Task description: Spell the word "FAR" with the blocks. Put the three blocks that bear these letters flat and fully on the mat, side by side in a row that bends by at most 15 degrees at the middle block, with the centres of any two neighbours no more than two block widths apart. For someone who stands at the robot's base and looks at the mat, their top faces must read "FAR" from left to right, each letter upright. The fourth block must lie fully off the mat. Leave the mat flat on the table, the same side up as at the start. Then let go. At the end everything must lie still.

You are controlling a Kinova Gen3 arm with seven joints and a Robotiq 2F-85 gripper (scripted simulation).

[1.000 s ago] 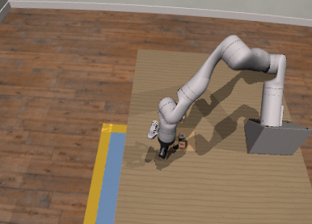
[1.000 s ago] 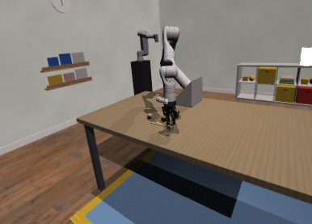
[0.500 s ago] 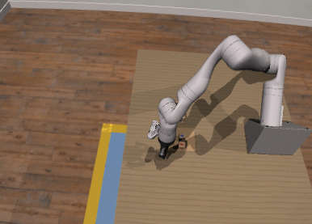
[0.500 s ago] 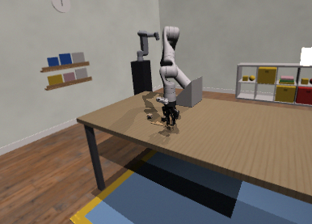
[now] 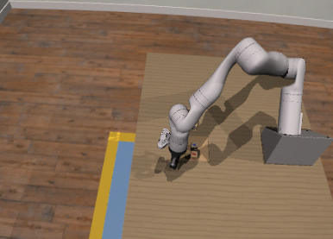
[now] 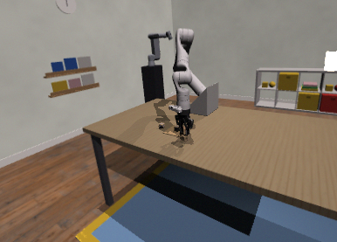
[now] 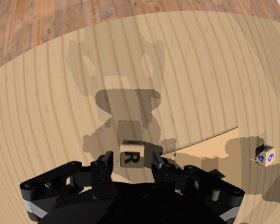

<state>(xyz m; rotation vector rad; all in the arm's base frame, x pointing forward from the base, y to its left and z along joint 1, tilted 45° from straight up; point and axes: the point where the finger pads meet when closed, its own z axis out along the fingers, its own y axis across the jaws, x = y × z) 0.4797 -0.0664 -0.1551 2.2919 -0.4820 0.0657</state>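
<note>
Now: the R block 4 cm below my hand. Round my hand: tan mat: 9 cm behind, 10 cm to the right, 6 cm below.
</note>
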